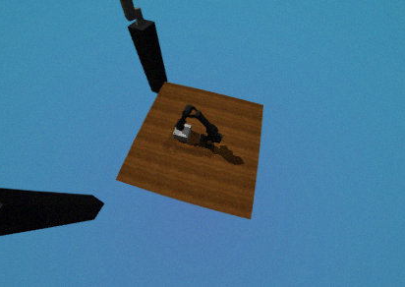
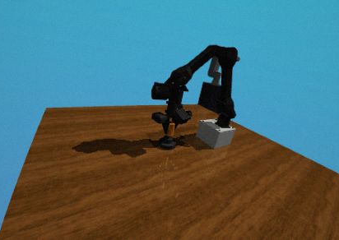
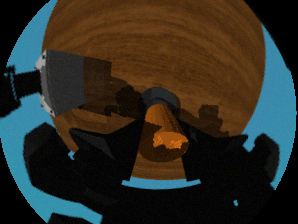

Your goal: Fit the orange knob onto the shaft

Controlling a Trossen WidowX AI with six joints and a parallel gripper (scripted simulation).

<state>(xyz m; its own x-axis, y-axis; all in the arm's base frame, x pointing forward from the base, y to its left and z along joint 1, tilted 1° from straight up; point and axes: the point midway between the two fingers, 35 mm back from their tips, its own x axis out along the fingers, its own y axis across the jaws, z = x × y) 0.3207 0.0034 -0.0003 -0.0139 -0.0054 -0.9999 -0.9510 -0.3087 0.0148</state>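
My gripper tip is now 20 mm below the orange knob. Also, from my gripper tip: round dark pedestal 40 mm below.
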